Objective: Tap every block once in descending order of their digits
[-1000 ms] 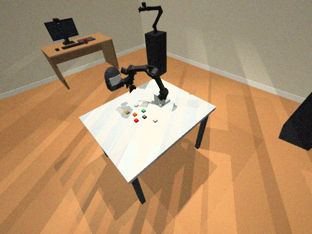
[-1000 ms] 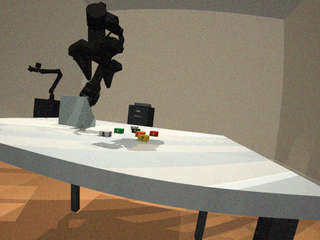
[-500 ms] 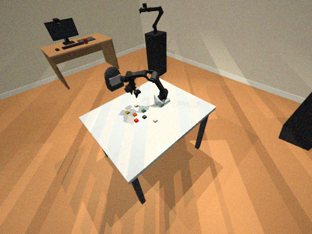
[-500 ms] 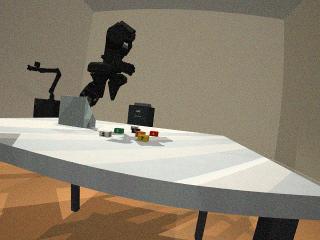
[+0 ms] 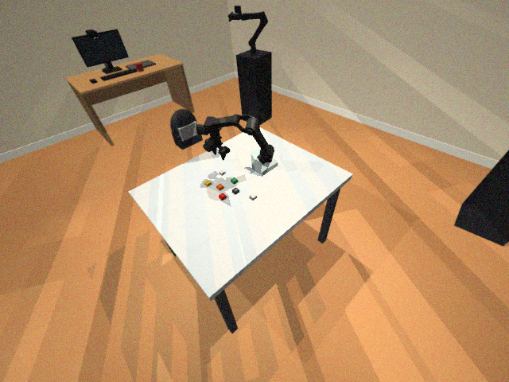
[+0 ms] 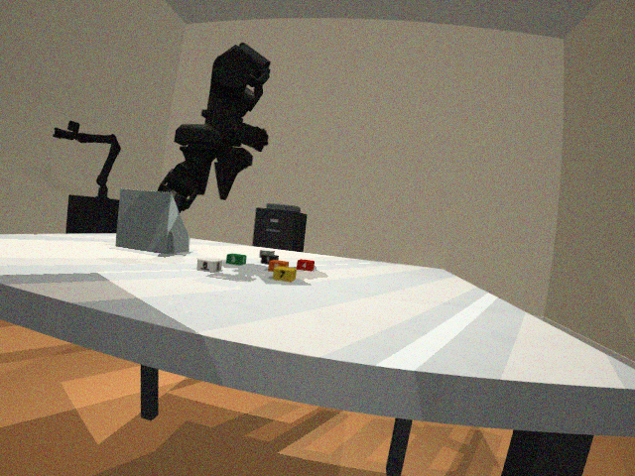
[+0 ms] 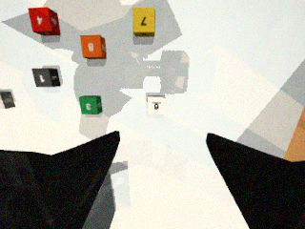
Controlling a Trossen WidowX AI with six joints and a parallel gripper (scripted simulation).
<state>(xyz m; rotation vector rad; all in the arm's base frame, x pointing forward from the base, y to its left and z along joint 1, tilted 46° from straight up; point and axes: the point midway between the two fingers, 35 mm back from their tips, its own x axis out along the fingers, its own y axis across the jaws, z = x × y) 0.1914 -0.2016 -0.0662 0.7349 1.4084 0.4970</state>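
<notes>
The grey block lies 40 mm ahead of my gripper tip, 320 mm to the left of it and 120 mm below it. Round my gripper tip: yellow block 140 mm ahead, 10 mm to the left, 120 mm below; white block 10 mm to the left, 120 mm below; green block 20 mm ahead, 130 mm to the left, 120 mm below.
</notes>
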